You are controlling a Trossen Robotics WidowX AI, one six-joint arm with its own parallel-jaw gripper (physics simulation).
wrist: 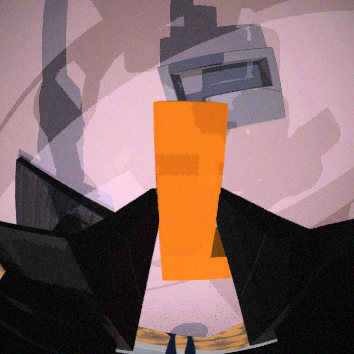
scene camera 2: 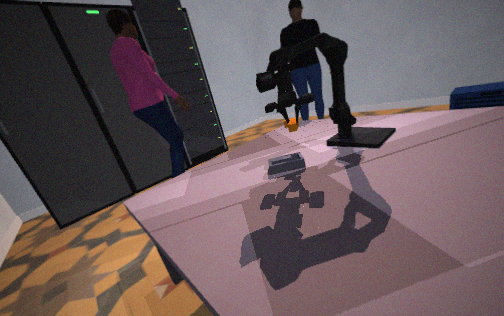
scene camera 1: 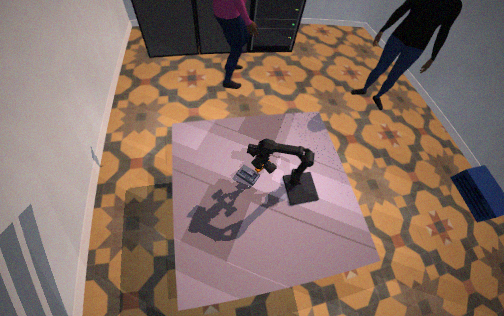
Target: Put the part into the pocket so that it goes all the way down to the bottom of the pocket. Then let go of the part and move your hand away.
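Where they show: gripper, fingertip midpoint: (wrist: 186, 195) (scene camera 2: 293, 123); arm's base at its link origin: (wrist: 73, 229) (scene camera 2: 345, 136) (scene camera 1: 294, 181).
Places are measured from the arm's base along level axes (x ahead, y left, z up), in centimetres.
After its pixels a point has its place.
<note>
The part, an orange block (scene camera 1: 258, 170) {y -10.7, x 25.6, z 14.3 cm} (scene camera 2: 292, 125) {y -11.2, x 26.4, z 14.2 cm} (wrist: 190, 165) {y -12.5, x 24.0, z 14.8 cm}, is held in the air, apart from the grey pocket block. My gripper (scene camera 1: 260, 166) {y -13.1, x 21.9, z 13.7 cm} (scene camera 2: 292, 118) {y -13.1, x 21.9, z 13.7 cm} (wrist: 186, 195) {y -13.1, x 21.9, z 13.7 cm} is shut on it, one finger on each side. The grey block with the pocket (scene camera 1: 246, 176) {y -15.7, x 30.6, z -1.9 cm} (scene camera 2: 286, 167) {y -13.6, x 33.1, z -0.7 cm} (wrist: 255, 106) {y -19.7, x 28.9, z 1.2 cm} lies on the table, its rectangular pocket facing up. In the wrist view the pocket's long side runs nearly crosswise to the part's long side, and the part's far end covers some of the block's near edge. The pocket's bottom shows partly in the wrist view.
The arm's black base plate (scene camera 1: 300, 188) {y 6.3, x -2.1, z -0.4 cm} (scene camera 2: 362, 137) {y 7.5, x 1.5, z -0.5 cm} stands on the pink table (scene camera 1: 300, 255) {y 46.4, x 17.9, z -2.3 cm} (scene camera 2: 200, 250) {y -14.9, x 77.7, z -2.4 cm}. The arm's shadow falls beside the grey block. A person in pink (scene camera 1: 233, 40) (scene camera 2: 145, 80) and a person in black (scene camera 1: 415, 25) (scene camera 2: 300, 45) stand beyond the table.
</note>
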